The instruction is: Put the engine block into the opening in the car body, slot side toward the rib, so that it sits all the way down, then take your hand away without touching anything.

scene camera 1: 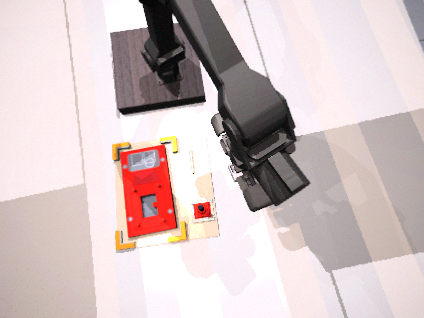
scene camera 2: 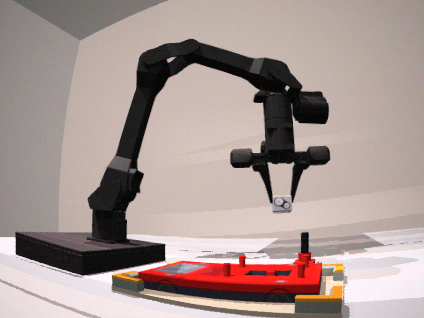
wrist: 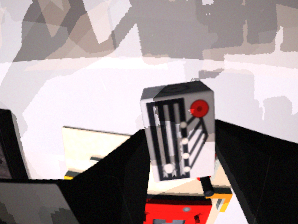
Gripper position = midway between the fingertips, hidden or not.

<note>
My gripper (scene camera 2: 281,203) carries an engine block (wrist: 181,134). Further things: a car body (scene camera 2: 274,283).
The car body shows as well in scene camera 1 (scene camera 1: 149,204). My gripper shows as well in scene camera 1 (scene camera 1: 242,168) and in the wrist view (wrist: 179,132).
</note>
